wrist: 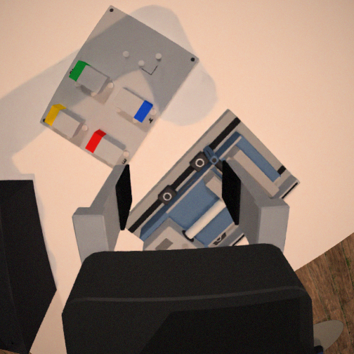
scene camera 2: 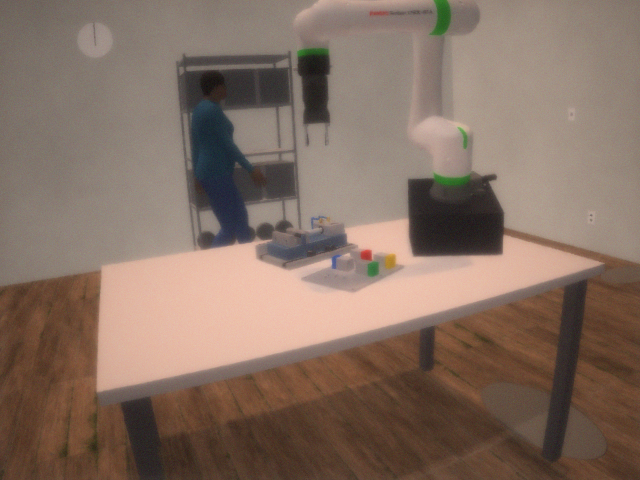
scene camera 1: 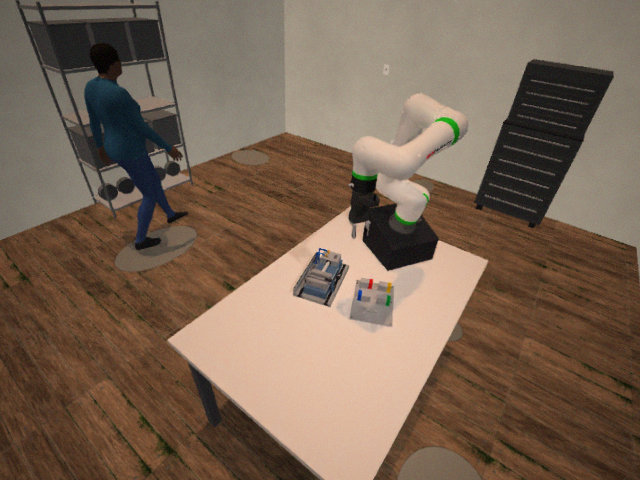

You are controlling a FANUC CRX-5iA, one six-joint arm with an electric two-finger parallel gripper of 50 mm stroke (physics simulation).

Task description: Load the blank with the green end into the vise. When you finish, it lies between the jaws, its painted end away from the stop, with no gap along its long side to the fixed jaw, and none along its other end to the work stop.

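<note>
The blank with the green end [scene camera 1: 383, 299] [scene camera 2: 368, 267] [wrist: 90, 78] lies on the grey plate [scene camera 1: 371, 315] [scene camera 2: 351, 283] [wrist: 165, 37], its green end at the plate's edge. The blue vise [scene camera 1: 321, 279] [scene camera 2: 305, 245] [wrist: 187, 202] stands beside the plate; I see no blank between its jaws, though a finger hides part of it in the wrist view. My gripper [scene camera 1: 360, 230] [scene camera 2: 316, 142] [wrist: 176, 180] is open and empty, pointing down, high above the table near the vise's rear end.
Blanks with blue [wrist: 134, 104], yellow [wrist: 65, 121] and red [wrist: 106, 146] ends lie on the same plate near the green one. The black robot base [scene camera 1: 400, 240] [scene camera 2: 454, 222] [wrist: 22, 260] stands on the table [scene camera 1: 289, 356] [scene camera 2: 217, 310]. A person [scene camera 1: 124, 124] [scene camera 2: 217, 149] stands beyond the table by a shelf.
</note>
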